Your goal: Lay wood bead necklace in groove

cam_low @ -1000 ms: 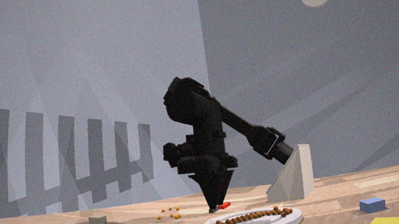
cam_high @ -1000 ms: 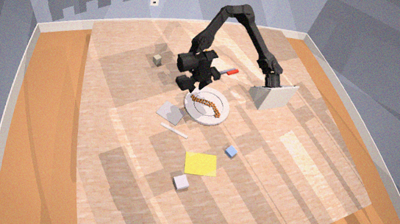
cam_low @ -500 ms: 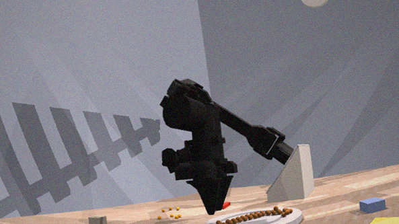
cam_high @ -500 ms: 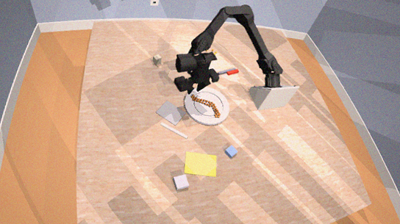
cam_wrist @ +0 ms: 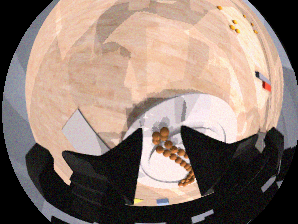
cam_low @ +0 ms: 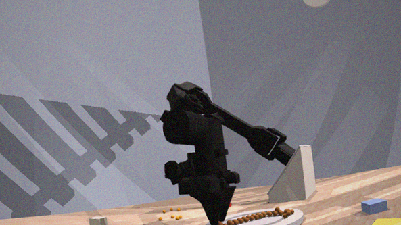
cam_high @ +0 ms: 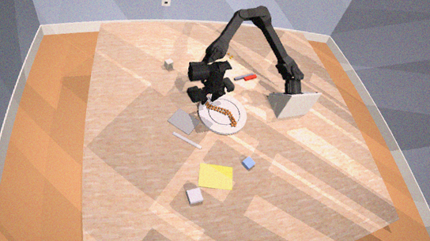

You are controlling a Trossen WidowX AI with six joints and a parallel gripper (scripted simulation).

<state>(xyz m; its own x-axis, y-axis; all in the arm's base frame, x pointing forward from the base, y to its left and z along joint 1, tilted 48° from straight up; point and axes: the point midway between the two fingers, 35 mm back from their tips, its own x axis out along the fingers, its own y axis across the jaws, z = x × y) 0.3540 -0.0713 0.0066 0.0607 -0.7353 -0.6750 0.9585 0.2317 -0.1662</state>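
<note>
My gripper tip is 11 cm short of the grey sheet, 7 cm to the right of it and 2 cm above it. From my gripper tip the other things lie so: stick 16 cm to the left, 11 cm ahead, 2 cm below; red-tipped tool 24 cm behind, 15 cm to the right, 1 cm below; beige cube 24 cm to the right, 13 cm ahead.
</note>
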